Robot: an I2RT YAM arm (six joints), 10 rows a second.
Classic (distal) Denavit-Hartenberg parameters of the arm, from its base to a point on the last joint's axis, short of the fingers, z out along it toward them. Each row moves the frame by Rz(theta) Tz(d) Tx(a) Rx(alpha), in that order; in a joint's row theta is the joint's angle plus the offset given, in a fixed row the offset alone. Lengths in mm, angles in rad.
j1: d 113.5  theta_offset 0  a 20  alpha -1.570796
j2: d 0  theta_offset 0  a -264  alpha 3.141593
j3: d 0  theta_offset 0.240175  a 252.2  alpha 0
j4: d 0  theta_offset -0.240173  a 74  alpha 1.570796
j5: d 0  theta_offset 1.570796  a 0  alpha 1.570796
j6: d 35.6  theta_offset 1.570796  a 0  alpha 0
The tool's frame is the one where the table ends.
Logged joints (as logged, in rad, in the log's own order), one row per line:
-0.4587, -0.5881, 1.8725, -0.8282, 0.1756, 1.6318
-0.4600, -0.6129, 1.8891, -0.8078, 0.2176, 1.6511
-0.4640, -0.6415, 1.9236, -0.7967, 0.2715, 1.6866
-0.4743, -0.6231, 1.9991, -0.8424, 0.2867, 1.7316
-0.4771, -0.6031, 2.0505, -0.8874, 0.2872, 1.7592
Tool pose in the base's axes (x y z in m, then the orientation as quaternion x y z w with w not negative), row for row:
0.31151, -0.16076, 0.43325, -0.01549, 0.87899, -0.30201, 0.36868
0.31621, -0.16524, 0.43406, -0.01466, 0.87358, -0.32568, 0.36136
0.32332, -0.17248, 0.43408, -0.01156, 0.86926, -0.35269, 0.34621
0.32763, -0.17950, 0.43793, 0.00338, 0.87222, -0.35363, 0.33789
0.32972, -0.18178, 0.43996, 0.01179, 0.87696, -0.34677, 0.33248
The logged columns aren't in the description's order. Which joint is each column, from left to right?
Columns, left to right: j1, j6, j3, j4, j5, j2.
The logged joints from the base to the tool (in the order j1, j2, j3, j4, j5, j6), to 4 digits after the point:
-0.4587, 1.6318, 1.8725, -0.8282, 0.1756, -0.5881
-0.4600, 1.6511, 1.8891, -0.8078, 0.2176, -0.6129
-0.4640, 1.6866, 1.9236, -0.7967, 0.2715, -0.6415
-0.4743, 1.7316, 1.9991, -0.8424, 0.2867, -0.6231
-0.4771, 1.7592, 2.0505, -0.8874, 0.2872, -0.6031

